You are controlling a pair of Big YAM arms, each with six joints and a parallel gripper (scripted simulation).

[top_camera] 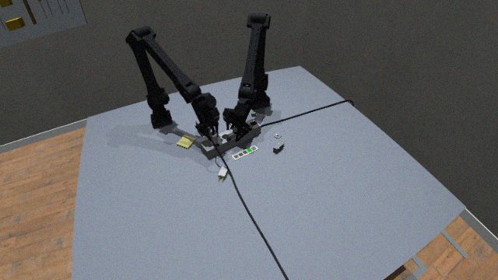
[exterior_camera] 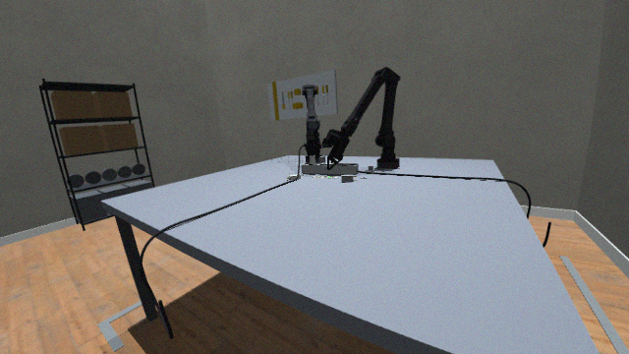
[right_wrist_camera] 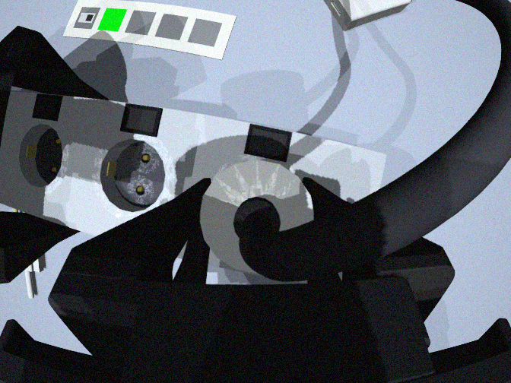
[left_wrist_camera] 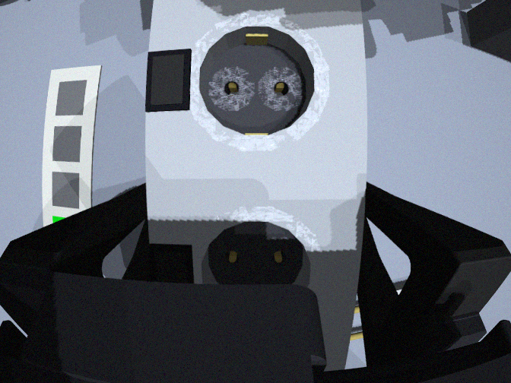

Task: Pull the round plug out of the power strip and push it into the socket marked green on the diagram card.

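Observation:
My right hand is 1 cm above the round plug. From my right hand the other things lie so: diagram card: 14 cm to the left, 8 cm below, 6 cm ahead; then white adapter: 18 cm ahead, 8 cm below; then grey block: 15 cm behind, 5 cm to the right, 5 cm below.

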